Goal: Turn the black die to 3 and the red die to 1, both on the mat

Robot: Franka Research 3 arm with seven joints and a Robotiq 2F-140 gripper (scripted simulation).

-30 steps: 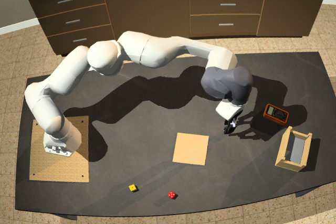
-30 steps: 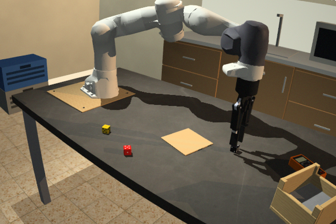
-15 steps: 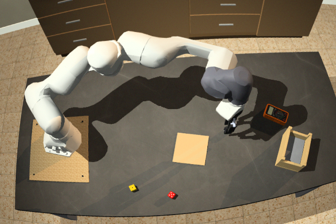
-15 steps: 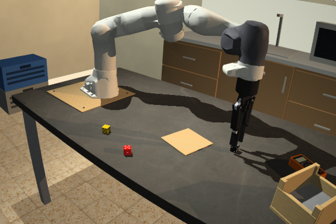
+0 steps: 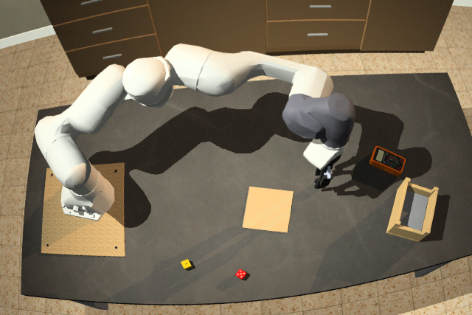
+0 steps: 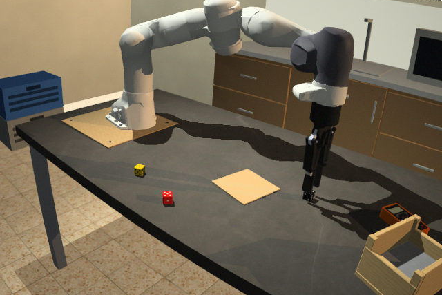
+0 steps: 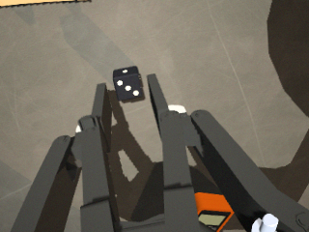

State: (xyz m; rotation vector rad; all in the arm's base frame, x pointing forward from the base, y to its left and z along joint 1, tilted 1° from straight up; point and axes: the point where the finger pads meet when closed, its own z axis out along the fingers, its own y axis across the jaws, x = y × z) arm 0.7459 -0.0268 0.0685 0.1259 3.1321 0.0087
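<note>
Right now my hand is 5 cm above the black die. The rest, counted from my hand: wooden box: 31 cm ahead, 17 cm to the right, 2 cm below; then tan mat: 17 cm behind, 6 cm to the right, 6 cm below; then orange multimeter: 27 cm ahead, 4 cm to the left, 5 cm below.
</note>
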